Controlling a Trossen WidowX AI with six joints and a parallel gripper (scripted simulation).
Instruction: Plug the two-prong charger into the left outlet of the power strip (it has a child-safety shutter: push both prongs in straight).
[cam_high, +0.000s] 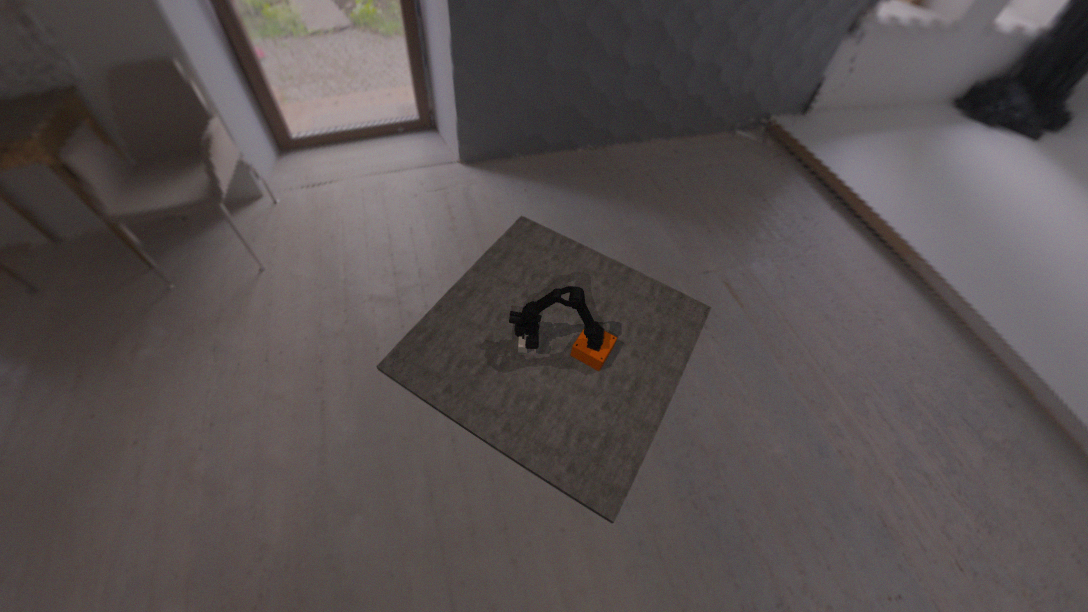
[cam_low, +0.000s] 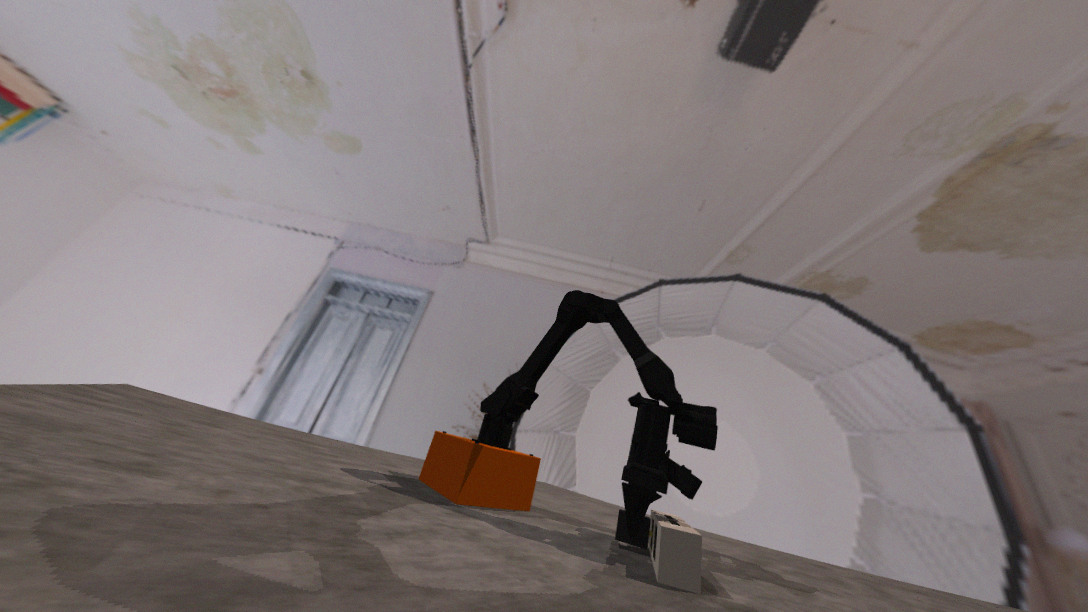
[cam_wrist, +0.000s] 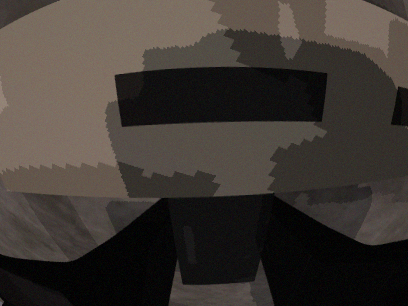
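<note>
Now: the black two-prong charger 2 cm ahead of my gripper tip, 1 cm to the left of it and 1 cm above it.
</note>
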